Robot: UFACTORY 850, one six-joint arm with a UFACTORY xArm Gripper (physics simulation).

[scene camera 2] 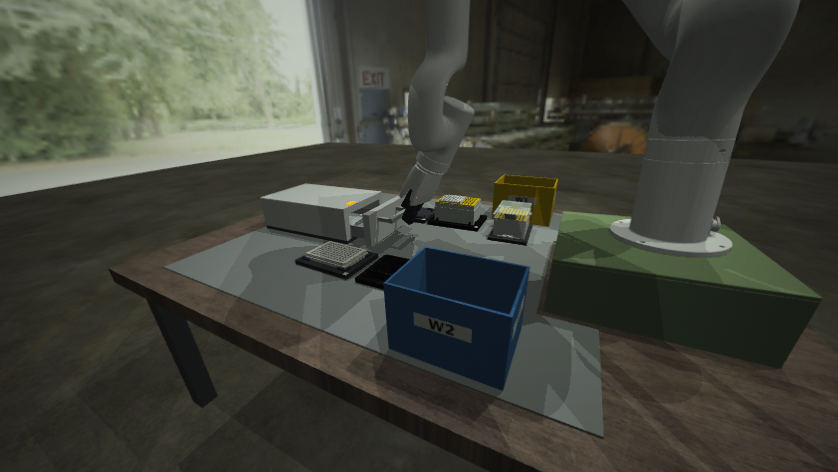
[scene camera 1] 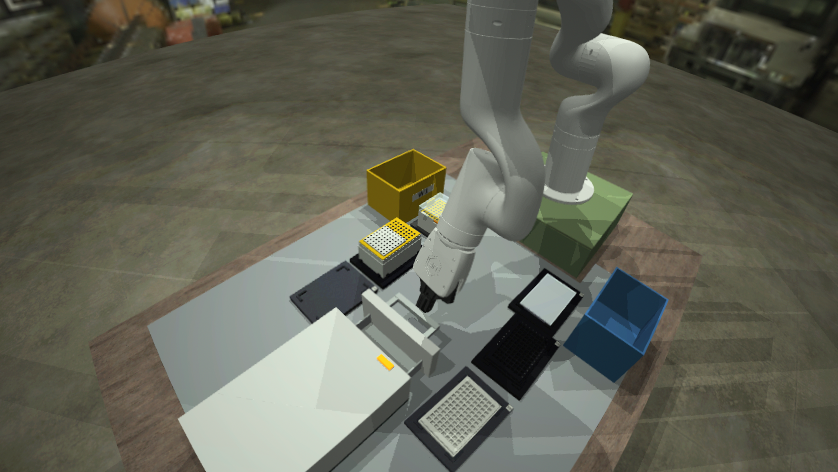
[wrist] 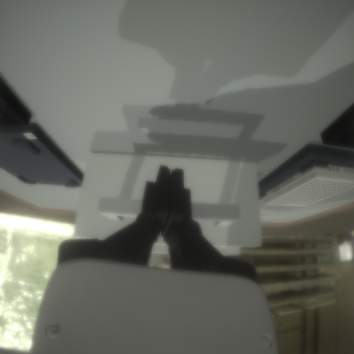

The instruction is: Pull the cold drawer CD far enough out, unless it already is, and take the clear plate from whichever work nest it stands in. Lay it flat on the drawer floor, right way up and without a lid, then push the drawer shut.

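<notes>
The cold drawer CD is partly open. Its pale front panel point(scene camera 1: 391, 328) point(scene camera 2: 382, 229) point(wrist: 96, 185) stands a short way out from the white cabinet point(scene camera 1: 293, 398) point(scene camera 2: 304, 209). The bar handle point(wrist: 220, 211) sticks out from the panel. My gripper point(scene camera 1: 424, 307) point(scene camera 2: 408, 221) point(wrist: 166, 180) is shut and empty, tilted toward the panel, with its fingertips at the handle's opening; whether they touch the panel is unclear. A narrow strip of the drawer's inside point(scene camera 1: 389, 347) shows behind the panel. The clear plate cannot be made out in any view; most of the drawer floor is hidden under the cabinet top.
An empty dark nest point(scene camera 1: 332, 291) lies beside the drawer. A tip rack point(scene camera 1: 389, 241) point(scene camera 2: 457, 209), a clear-covered box point(scene camera 2: 511, 219) and a yellow bin point(scene camera 1: 387, 193) stand behind. Opposite are a white plate point(scene camera 1: 459, 415), black plate point(scene camera 1: 518, 350), white flat piece point(scene camera 1: 550, 299) and blue bin point(scene camera 1: 606, 345).
</notes>
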